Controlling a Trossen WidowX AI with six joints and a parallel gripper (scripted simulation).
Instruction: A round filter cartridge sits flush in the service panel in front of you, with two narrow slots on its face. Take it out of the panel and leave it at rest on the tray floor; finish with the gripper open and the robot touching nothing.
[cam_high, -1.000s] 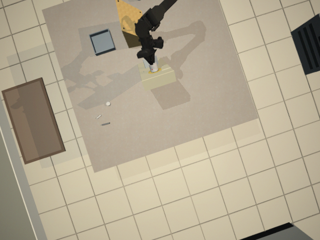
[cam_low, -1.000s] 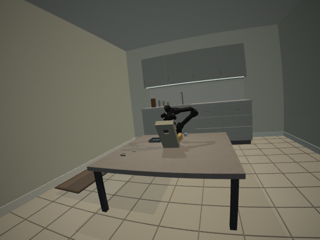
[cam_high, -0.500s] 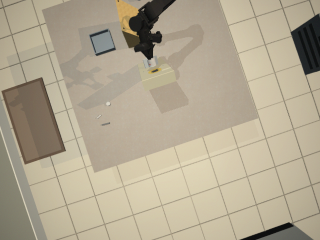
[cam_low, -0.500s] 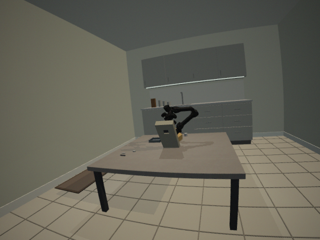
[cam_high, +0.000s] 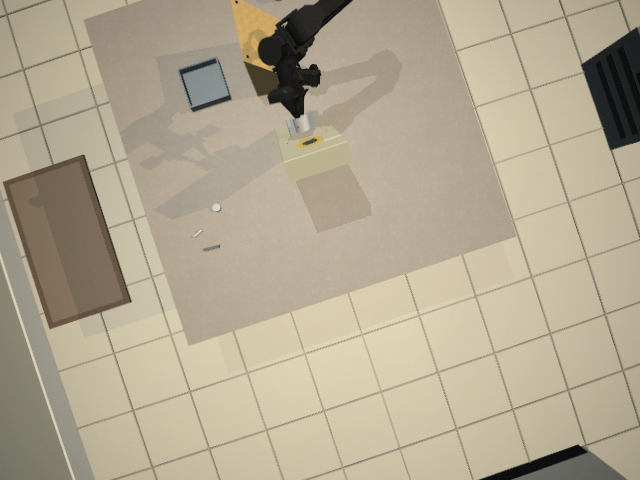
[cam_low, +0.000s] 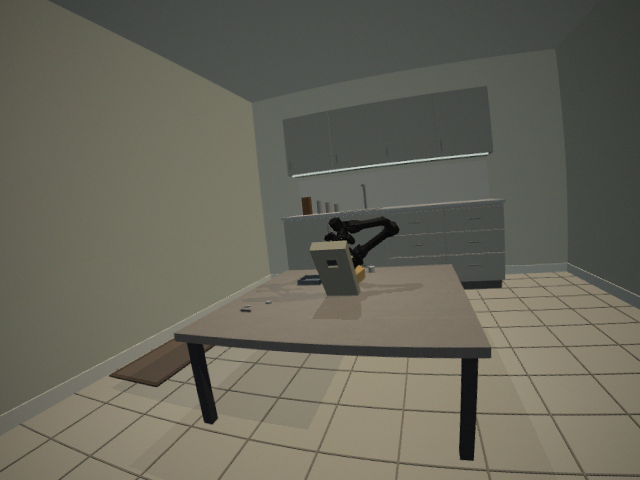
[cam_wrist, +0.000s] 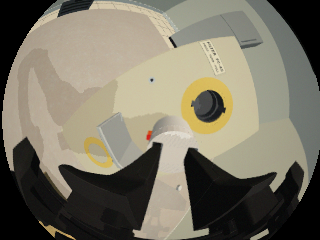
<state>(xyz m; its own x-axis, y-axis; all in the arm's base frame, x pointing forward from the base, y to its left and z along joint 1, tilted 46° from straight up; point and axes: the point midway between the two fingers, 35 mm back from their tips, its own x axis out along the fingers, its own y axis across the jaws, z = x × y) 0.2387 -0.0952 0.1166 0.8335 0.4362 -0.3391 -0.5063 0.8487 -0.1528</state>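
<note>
Now: the filter cartridge 10 mm ahead of my gripper tip and 10 mm below it. From my gripper tip the other things lie so: cream service panel: 50 mm ahead, 10 mm to the left, 70 mm below; then white pin: 230 mm ahead, 460 mm to the right, 220 mm below; then blue-grey tray: 300 mm behind, 310 mm to the right, 220 mm below.
</note>
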